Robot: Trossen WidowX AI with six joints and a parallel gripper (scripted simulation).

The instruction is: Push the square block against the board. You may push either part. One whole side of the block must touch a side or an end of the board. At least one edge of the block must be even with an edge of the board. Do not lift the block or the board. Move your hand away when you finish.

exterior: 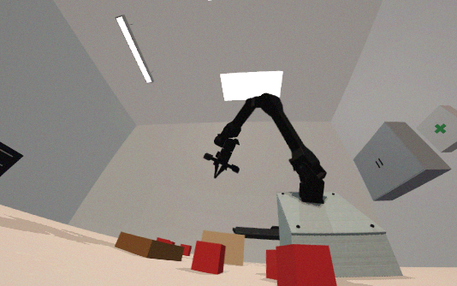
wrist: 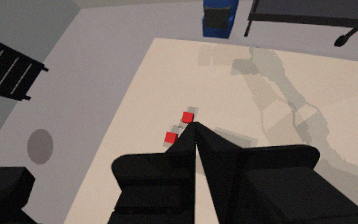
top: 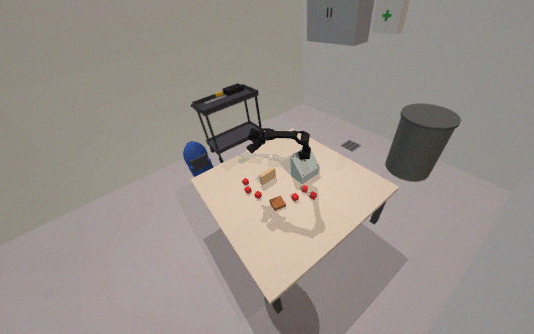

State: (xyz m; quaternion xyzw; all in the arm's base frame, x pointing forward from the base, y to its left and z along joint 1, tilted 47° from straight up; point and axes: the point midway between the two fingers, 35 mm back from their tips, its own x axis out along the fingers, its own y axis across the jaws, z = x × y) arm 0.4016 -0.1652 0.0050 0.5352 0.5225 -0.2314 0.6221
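Now: the board 30 cm below my gripper tip, 9 cm behind it and 3 cm to the left of it. From my gripper tip the other things lie so: square block (34 cm below, 31 cm to the left, 3 cm behind).
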